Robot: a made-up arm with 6 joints. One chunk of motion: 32 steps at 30 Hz.
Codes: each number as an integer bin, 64 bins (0 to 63) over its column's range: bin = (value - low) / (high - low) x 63, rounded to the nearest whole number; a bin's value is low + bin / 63 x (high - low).
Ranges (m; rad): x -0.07..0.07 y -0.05..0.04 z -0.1..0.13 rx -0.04..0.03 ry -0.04..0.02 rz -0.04..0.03
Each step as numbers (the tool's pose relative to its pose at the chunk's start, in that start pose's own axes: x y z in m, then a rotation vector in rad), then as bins.
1 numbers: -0.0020 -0.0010 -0.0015 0.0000 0.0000 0.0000
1 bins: 31 34 27 36 42 36
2 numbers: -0.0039 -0.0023 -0.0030 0.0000 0.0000 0.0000
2 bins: 30 33 27 36 42 36
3 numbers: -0.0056 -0.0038 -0.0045 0.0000 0.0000 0.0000
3 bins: 29 32 26 36 42 36
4 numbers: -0.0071 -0.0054 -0.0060 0.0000 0.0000 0.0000
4 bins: 28 31 26 36 42 36
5 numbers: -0.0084 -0.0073 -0.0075 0.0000 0.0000 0.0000
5 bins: 28 30 25 36 42 36
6 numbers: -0.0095 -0.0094 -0.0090 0.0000 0.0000 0.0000
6 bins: 27 28 25 36 42 36
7 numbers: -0.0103 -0.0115 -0.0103 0.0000 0.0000 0.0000
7 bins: 27 27 25 36 42 36
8 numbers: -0.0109 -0.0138 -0.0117 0.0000 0.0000 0.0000
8 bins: 27 25 24 36 42 36
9 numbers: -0.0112 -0.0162 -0.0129 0.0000 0.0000 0.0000
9 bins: 26 24 24 36 42 36
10 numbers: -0.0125 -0.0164 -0.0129 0.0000 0.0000 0.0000
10 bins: 26 24 24 36 42 36
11 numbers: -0.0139 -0.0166 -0.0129 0.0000 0.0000 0.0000
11 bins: 25 23 24 36 42 36
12 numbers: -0.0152 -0.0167 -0.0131 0.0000 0.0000 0.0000
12 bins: 25 23 24 36 42 36
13 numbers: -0.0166 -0.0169 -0.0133 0.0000 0.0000 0.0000
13 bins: 24 23 24 36 42 36
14 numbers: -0.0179 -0.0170 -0.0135 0.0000 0.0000 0.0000
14 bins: 23 23 24 36 42 36
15 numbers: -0.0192 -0.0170 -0.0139 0.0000 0.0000 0.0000
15 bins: 23 23 24 36 42 36
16 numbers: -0.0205 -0.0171 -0.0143 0.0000 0.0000 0.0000
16 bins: 22 23 23 36 42 36
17 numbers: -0.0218 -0.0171 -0.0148 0.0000 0.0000 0.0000
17 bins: 22 23 23 36 42 36
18 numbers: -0.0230 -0.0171 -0.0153 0.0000 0.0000 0.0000
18 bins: 21 23 23 36 42 36
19 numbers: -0.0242 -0.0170 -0.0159 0.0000 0.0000 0.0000
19 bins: 21 23 23 36 42 36
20 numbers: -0.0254 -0.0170 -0.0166 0.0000 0.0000 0.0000
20 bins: 20 23 23 36 42 36
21 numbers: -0.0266 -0.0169 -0.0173 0.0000 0.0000 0.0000
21 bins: 20 23 23 36 42 36
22 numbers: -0.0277 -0.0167 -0.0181 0.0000 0.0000 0.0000
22 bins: 19 23 22 36 42 36
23 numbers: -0.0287 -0.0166 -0.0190 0.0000 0.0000 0.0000
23 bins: 19 23 22 36 42 36
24 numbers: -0.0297 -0.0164 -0.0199 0.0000 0.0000 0.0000
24 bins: 18 24 22 36 42 36
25 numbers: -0.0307 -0.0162 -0.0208 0.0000 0.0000 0.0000
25 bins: 18 24 22 36 42 36
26 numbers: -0.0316 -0.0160 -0.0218 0.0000 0.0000 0.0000
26 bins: 17 24 21 36 42 36
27 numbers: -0.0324 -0.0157 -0.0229 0.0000 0.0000 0.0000
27 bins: 17 24 21 36 42 36
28 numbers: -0.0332 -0.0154 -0.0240 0.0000 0.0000 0.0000
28 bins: 17 24 21 36 42 36
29 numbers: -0.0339 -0.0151 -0.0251 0.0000 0.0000 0.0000
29 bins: 16 24 21 36 42 36
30 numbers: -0.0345 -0.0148 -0.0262 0.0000 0.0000 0.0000
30 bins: 16 25 20 36 42 36
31 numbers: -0.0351 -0.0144 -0.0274 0.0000 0.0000 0.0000
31 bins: 16 25 20 36 42 36
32 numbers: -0.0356 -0.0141 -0.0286 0.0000 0.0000 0.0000
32 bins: 15 25 20 36 42 36
